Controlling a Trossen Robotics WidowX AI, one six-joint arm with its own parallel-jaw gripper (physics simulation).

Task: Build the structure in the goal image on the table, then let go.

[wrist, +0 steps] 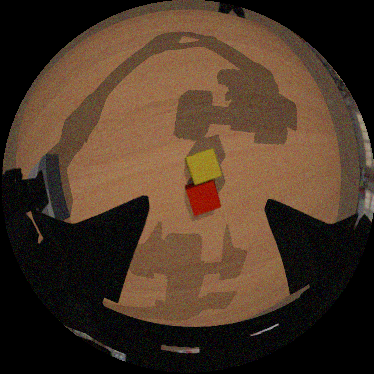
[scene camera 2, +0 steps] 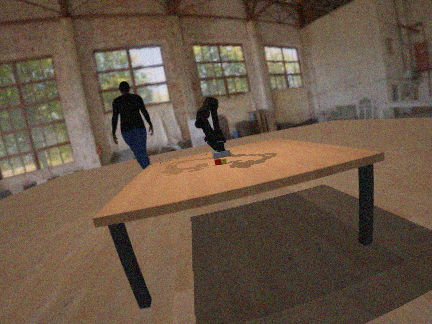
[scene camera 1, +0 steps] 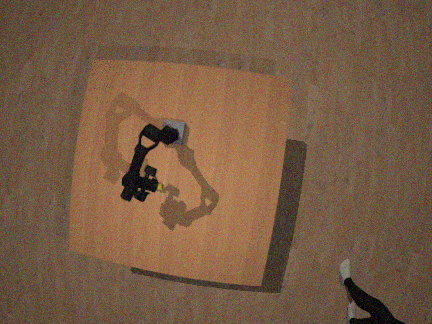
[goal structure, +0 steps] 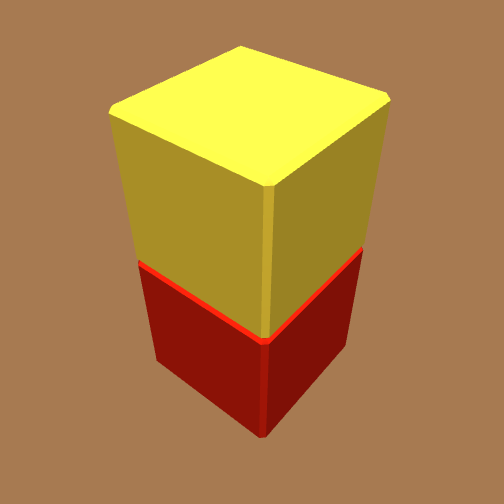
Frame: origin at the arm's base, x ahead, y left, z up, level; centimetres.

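Seen in the pictures: gripper, fingertip midpoint: [wrist: 210,203] [scene camera 2: 217,150]; arm's base, link origin: [wrist: 39,191] [scene camera 2: 221,150] [scene camera 1: 172,135].
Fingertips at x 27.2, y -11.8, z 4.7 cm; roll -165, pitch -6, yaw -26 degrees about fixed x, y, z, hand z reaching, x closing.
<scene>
Pixels of each thing's top centre, then the offset from my fingertips to it. Level surfaces: height alone.
- yellow cube, top centre: [wrist: 204,165] [scene camera 1: 159,187] [scene camera 2: 222,158] dy +2.2, dx +1.6, dz -5.6 cm
- red cube, top centre: [wrist: 203,198] [scene camera 2: 217,159] dy -1.1, dx +0.2, dz -5.6 cm
- table, surface height: dz -8.9 cm
A yellow cube [scene camera 1: 160,186] [scene camera 2: 223,161] [wrist: 203,166] and a red cube [scene camera 2: 217,161] [wrist: 203,198] sit side by side on the table [scene camera 1: 235,115] [scene camera 2: 300,162] [wrist: 125,150]. In the wrist view their facing sides touch or nearly touch, and yellow is farther up the picture. The arm hides the red cube in scene camera 1. My gripper [wrist: 210,203] is open and empty, raised above the cubes. In the wrist view its fingers stand wide to the left and right of the red cube, clear of both cubes.
The arm's grey base [scene camera 1: 181,129] [scene camera 2: 221,154] [wrist: 56,187] stands on the table, at the left of the wrist view. Shadows of the arm lie across the table top. A person [scene camera 2: 131,115] is beyond the table; part of a person [scene camera 1: 367,302] shows beside it in scene camera 1.
</scene>
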